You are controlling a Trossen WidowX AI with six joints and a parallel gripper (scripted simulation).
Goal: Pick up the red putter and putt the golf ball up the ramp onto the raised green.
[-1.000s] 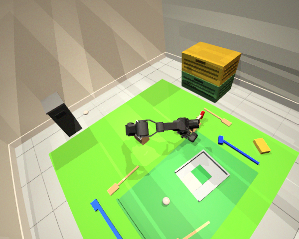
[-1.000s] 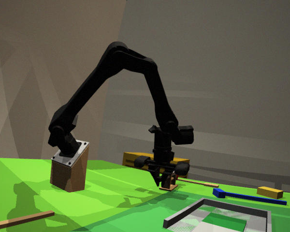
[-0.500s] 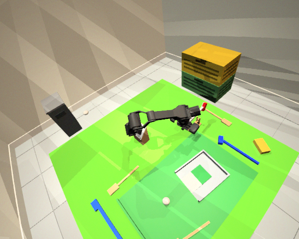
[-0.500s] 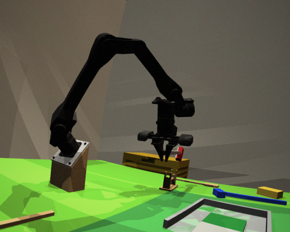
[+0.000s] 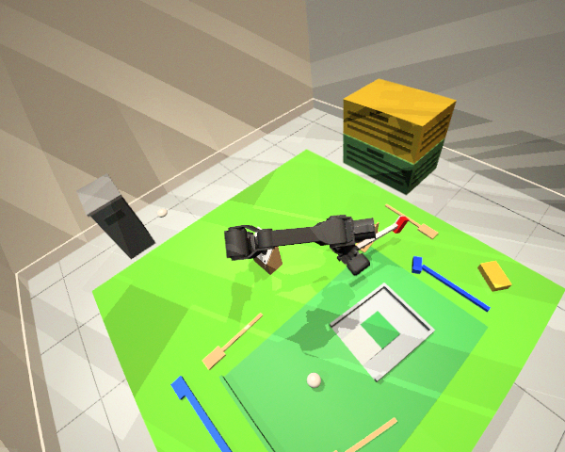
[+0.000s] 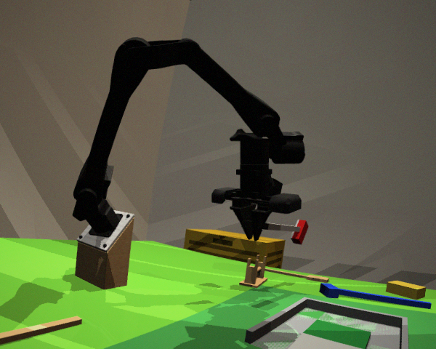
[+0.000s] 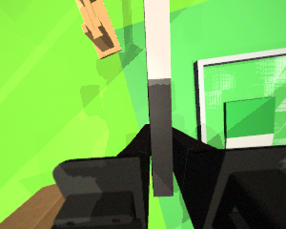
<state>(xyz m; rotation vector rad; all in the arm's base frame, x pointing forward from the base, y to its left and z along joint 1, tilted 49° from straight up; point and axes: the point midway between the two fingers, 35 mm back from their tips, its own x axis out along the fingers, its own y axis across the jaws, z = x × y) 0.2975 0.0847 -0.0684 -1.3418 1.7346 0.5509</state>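
The red putter is 11 cm to the left of my gripper tip, 4 cm ahead of it and 3 cm above it. Round my gripper tip: white golf ball 35 cm to the right, 12 cm below, 12 cm ahead; then yellow block 42 cm ahead, 31 cm to the left, 13 cm below; then wooden stand 20 cm to the left, 11 cm below, 3 cm behind.
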